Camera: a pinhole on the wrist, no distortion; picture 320 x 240 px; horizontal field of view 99.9 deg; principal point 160.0 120.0 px. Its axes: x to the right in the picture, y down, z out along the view. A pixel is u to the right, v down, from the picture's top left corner.
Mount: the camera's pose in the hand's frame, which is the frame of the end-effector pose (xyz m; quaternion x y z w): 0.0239 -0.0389 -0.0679 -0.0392 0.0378 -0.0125 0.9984
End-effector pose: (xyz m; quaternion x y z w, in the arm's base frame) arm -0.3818 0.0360 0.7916 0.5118 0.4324 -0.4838 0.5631
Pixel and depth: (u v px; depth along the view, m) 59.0 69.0 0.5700
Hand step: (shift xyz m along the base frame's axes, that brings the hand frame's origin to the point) -0.2578 -0.5092 0.3821
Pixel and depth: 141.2 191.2 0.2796
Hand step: 0.1295 -0.2001 0.0319
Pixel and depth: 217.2 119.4 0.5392
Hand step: 0.0367 -0.4789 -0.2432
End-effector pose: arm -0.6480 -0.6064 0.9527 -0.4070 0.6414 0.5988 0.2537
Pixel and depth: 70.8 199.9 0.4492
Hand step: -0.1589 0.4078 0.2825
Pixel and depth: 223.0 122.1 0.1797
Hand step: -0.0623 0.0762 -0.1287
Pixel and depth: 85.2 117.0 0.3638
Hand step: 0.0419 0.3350 0.0669
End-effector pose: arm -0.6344 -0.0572 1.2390 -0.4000 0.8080 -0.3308 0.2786
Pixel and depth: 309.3 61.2 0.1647
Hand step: -0.0035 -0.2553 -0.0173
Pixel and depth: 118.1 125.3 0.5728
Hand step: 0.4091 -0.0536 -0.3256
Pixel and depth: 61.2 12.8 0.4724
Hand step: 0.6514 -0.0678 0.0471
